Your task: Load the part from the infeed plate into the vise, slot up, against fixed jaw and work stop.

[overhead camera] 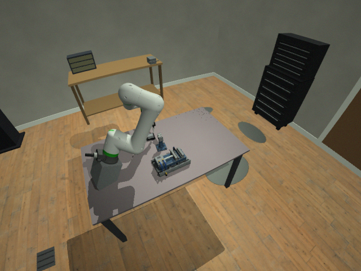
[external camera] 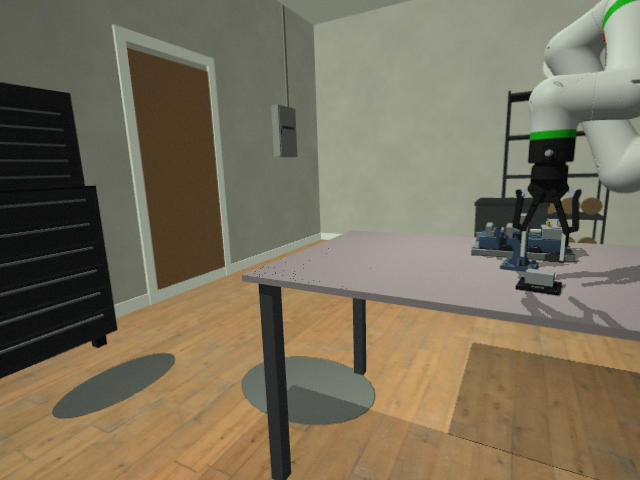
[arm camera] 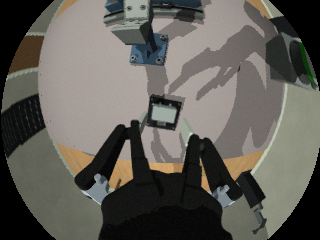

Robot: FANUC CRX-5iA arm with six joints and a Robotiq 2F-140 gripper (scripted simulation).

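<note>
Now: the part 90 mm below my hand. From my hand the other things lie so: air cylinder: 390 mm to the right, 30 mm behind, 20 mm below; vise: 380 mm to the right, 60 mm below, 60 mm ahead; black infeed plate: 100 mm below, 10 mm to the left.
</note>
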